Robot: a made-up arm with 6 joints.
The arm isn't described. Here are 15 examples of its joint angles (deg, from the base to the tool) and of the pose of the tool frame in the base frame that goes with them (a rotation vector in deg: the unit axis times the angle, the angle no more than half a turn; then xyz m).
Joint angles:
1: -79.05 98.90 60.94 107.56 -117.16 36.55
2: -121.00 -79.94 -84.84 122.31 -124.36 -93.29
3: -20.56 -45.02 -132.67 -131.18 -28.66 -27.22
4: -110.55 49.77 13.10 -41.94 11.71 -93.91
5: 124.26 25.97 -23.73 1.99 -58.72 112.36
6: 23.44 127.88 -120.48 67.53 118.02 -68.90
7: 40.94 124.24 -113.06 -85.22 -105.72 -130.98
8: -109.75 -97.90 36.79 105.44 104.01 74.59
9: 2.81 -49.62 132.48 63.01 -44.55 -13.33
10: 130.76 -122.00 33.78 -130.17 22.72 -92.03
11: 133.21 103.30 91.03 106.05 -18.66 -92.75
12: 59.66 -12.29 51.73 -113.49 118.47 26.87
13: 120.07 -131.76 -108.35 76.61 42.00 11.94
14: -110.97 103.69 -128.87 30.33 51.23 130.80
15: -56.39 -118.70 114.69 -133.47 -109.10 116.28
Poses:
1: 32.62 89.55 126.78 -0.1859 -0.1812 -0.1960
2: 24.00 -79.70 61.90 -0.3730 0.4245 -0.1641
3: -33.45 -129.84 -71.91 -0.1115 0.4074 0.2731
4: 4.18 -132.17 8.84 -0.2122 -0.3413 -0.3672
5: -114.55 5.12 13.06 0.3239 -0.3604 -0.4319
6: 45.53 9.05 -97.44 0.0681 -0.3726 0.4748
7: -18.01 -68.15 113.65 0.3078 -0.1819 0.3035
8: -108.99 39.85 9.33 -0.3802 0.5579 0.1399
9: 100.53 -41.05 43.07 0.2339 0.3000 -0.0518
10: 101.98 119.54 16.63 0.0885 0.3897 -0.3209
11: 14.60 53.75 113.91 0.2738 -0.1837 0.3912
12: 39.70 -40.61 -160.14 0.1597 -0.3148 0.0569
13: 32.14 8.54 142.73 0.4954 0.2321 0.2890
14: -30.91 -58.78 154.57 -0.3935 -0.4334 0.0782
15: -137.25 -84.09 -8.54 0.1717 0.2454 0.0097
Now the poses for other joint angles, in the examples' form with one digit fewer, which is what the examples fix.
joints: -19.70 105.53 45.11 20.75 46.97 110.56
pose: -144.0 -7.1 101.1 -0.631 -0.201 -0.075
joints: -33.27 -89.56 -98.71 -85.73 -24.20 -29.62
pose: -49.5 -119.7 -10.6 -0.390 0.308 0.345
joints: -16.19 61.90 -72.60 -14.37 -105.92 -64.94
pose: -64.6 147.4 -29.1 -0.110 -0.123 0.620
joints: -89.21 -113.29 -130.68 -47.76 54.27 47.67
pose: 11.8 153.7 -89.5 -0.369 0.151 -0.410
